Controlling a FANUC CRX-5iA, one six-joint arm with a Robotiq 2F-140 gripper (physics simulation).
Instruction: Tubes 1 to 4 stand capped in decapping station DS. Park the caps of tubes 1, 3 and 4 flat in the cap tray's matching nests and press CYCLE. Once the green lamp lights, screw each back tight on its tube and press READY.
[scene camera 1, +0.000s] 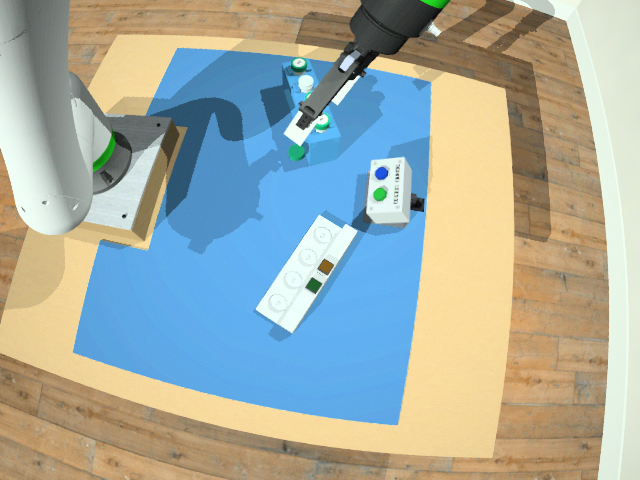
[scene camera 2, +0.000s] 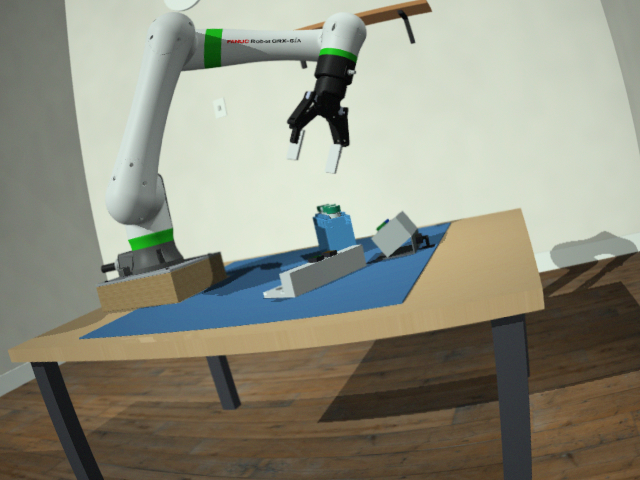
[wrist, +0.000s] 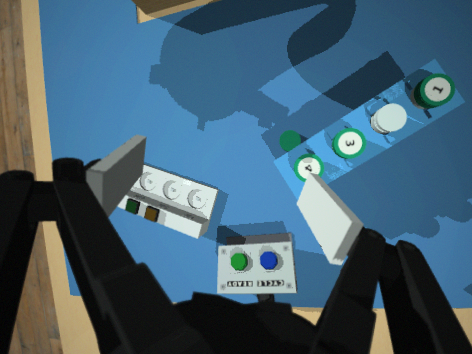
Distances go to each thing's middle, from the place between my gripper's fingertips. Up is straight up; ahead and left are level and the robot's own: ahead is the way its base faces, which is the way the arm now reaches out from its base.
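Here is the grey button box (scene camera 1: 394, 210), and my gripper is 3 cm to the left of it, 18 cm short of it and 18 cm above it.
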